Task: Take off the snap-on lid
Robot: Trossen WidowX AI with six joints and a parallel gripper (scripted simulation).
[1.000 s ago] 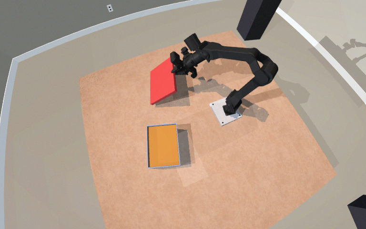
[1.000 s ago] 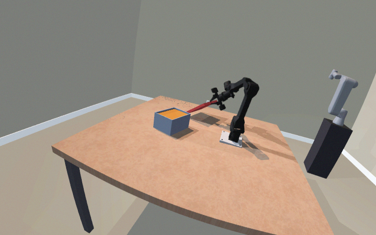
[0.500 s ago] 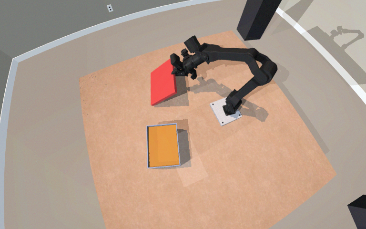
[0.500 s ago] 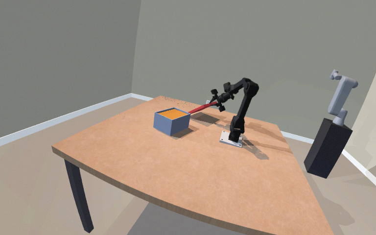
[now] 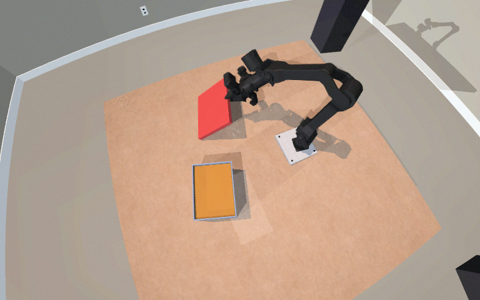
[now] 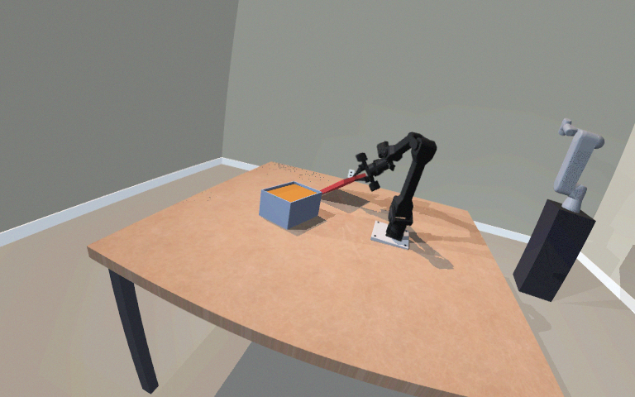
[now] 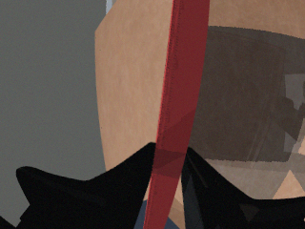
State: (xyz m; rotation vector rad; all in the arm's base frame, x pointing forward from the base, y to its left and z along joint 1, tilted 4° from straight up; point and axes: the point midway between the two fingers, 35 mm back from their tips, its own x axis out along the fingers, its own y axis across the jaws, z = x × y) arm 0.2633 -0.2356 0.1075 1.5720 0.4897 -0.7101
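My gripper tip is now 70 mm short of the red lid, 50 mm above it and 10 mm to the left of it. Also, from my gripper tip: blue-grey storage box 360 mm to the left, 130 mm ahead, 70 mm below.
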